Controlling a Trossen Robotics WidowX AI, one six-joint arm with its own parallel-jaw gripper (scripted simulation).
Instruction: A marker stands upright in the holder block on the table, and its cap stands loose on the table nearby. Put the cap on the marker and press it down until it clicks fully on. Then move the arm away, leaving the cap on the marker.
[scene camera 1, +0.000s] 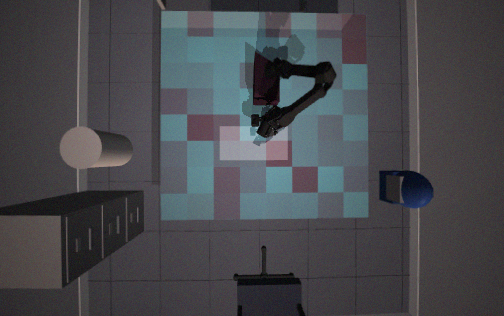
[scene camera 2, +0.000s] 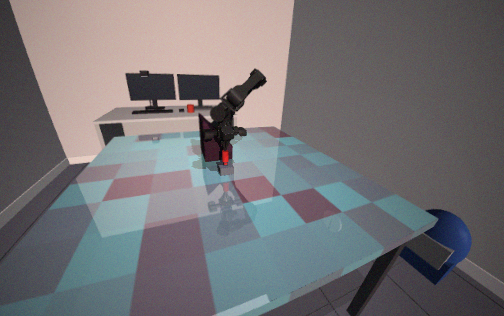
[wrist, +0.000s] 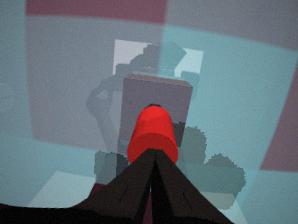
My gripper (wrist: 154, 156) is shut, holding nothing. Also in view: a red cap (wrist: 154, 129).
